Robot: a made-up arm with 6 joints.
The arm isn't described. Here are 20 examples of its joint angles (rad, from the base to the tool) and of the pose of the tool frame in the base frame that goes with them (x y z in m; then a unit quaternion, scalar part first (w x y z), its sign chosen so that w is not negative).
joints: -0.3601 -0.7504 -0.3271 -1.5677 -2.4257 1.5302
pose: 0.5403 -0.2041 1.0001 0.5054 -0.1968 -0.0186 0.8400
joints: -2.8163 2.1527 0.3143 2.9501 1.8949 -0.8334
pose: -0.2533 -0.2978 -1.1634 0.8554 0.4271 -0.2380 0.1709
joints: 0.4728 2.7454 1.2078 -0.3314 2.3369 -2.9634
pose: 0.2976 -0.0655 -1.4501 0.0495 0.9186 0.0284 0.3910
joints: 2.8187 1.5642 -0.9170 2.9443 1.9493 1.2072
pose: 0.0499 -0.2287 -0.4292 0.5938 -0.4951 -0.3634 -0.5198
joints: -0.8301 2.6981 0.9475 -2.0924 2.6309 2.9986
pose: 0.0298 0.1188 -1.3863 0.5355 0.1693 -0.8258 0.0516
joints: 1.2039 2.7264 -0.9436 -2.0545 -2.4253 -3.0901
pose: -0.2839 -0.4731 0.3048 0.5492 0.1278 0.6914 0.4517
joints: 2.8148 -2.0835 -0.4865 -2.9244 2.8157 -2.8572
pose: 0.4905 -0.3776 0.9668 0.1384 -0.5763 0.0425 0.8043
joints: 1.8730 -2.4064 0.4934 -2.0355 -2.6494 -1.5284
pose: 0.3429 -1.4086 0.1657 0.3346 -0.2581 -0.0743 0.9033
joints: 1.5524 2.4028 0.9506 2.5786 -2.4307 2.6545
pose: -0.1605 0.7022 -1.3015 0.7043 0.4269 -0.2824 0.4919
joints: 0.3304 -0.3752 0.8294 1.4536 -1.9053 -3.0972
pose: -0.0532 -0.0436 1.9507 0.0703 0.8002 -0.5342 -0.2632
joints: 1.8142 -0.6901 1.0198 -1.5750 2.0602 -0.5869
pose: 0.0916 -0.3725 1.8561 0.3128 -0.9067 -0.0587 0.2767
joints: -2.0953 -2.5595 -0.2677 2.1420 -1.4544 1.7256
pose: 0.7008 0.9900 0.3507 0.3588 -0.3603 -0.3956 0.7648
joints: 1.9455 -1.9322 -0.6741 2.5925 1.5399 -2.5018
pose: -0.0080 -0.4574 1.0423 0.2729 -0.1806 -0.1864 0.9264
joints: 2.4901 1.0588 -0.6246 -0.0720 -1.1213 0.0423
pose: -0.2488 0.4469 -0.4641 0.0436 -0.9235 0.3447 0.1629
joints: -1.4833 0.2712 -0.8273 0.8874 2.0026 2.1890
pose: -0.0583 -0.8162 0.0429 0.1651 -0.9152 0.0758 -0.3598
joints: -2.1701 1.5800 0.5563 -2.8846 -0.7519 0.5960
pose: -0.5114 -1.1001 -0.6900 0.0830 0.5464 -0.7469 -0.3698
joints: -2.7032 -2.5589 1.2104 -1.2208 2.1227 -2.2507
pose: 1.1922 0.6366 -0.7955 0.1653 0.1821 0.6117 0.7519
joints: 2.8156 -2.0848 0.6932 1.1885 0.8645 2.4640
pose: 1.5953 -0.4586 0.1058 0.8367 -0.1486 0.1121 -0.5151
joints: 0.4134 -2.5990 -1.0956 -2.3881 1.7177 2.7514
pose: -0.1934 0.0784 0.7014 0.9629 0.1841 0.0655 -0.1863
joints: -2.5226 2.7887 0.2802 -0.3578 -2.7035 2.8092
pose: 0.4234 0.5374 -0.9695 0.4850 0.3260 -0.8027 0.1187
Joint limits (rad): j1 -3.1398..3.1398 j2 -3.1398..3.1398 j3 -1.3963..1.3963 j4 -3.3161..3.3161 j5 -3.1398..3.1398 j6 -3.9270..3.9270
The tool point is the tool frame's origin. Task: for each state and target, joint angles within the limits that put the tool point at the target. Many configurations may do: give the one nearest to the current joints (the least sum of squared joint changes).
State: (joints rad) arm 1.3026 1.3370 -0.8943 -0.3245 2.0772 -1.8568
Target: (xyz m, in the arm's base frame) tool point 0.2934 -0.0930 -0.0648
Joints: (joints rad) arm 2.1442 1.0816 -1.3590 -0.2969 2.0772 -1.8568
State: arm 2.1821 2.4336 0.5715 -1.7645 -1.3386 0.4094
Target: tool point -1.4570 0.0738 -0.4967
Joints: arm 3.0443 1.5550 0.9581 -1.9090 -1.3386 0.4094
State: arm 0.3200 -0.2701 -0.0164 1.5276 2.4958 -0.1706
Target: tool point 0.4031 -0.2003 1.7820
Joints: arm -0.3277 -0.2744 0.4838 1.2743 2.4958 -0.1706
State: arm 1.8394 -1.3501 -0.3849 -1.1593 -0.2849 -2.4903
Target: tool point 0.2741 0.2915 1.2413
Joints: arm 1.1650 -0.8873 -0.1948 -0.8404 -0.2849 -2.4903
